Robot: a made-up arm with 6 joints.
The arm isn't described. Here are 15 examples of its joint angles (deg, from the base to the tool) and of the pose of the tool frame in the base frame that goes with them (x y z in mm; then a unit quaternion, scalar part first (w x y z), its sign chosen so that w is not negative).
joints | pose
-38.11 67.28 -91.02 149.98 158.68 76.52 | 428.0 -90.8 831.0 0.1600 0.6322 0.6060 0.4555
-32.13 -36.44 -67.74 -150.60 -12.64 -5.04 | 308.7 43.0 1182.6 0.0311 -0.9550 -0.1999 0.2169
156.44 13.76 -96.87 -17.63 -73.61 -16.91 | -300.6 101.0 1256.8 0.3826 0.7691 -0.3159 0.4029
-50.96 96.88 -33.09 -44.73 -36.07 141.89 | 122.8 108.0 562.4 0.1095 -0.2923 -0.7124 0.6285
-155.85 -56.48 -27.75 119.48 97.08 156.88 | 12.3 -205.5 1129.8 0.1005 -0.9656 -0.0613 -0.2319
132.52 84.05 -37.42 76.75 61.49 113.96 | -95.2 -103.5 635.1 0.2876 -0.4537 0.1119 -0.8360
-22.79 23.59 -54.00 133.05 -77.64 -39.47 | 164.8 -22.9 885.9 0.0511 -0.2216 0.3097 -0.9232
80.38 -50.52 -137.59 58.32 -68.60 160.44 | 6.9 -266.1 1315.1 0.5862 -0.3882 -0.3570 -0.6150
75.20 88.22 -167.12 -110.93 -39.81 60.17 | -15.9 615.7 807.1 0.5488 -0.0373 -0.5630 0.6169
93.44 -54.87 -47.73 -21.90 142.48 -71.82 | 42.6 68.1 999.8 0.0917 -0.6463 -0.0357 0.7567
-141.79 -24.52 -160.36 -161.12 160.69 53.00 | 246.4 83.5 1270.5 0.8974 -0.2882 0.3267 -0.0695
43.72 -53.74 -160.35 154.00 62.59 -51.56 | -418.8 -191.0 1360.2 0.0155 -0.5452 0.5372 -0.6434
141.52 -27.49 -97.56 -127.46 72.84 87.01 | -67.6 93.4 1426.6 0.8382 0.3566 -0.4065 -0.0706
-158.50 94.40 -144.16 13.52 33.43 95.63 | -432.7 -211.3 537.3 0.5801 -0.5440 0.1099 0.5963
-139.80 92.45 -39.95 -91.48 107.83 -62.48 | -73.6 61.9 575.2 0.6649 0.2474 0.2748 0.6490
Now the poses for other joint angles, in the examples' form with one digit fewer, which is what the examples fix.
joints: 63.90 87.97 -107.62 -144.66 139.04 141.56
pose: 211 423 708 0.548 -0.030 -0.744 -0.381
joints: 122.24 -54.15 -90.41 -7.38 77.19 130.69
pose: -57 72 1277 0.756 0.086 0.638 0.123
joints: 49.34 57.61 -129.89 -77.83 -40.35 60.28
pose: 266 557 968 0.832 0.020 -0.406 0.378
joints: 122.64 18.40 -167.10 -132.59 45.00 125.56
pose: -137 209 1466 0.704 0.662 -0.252 -0.050
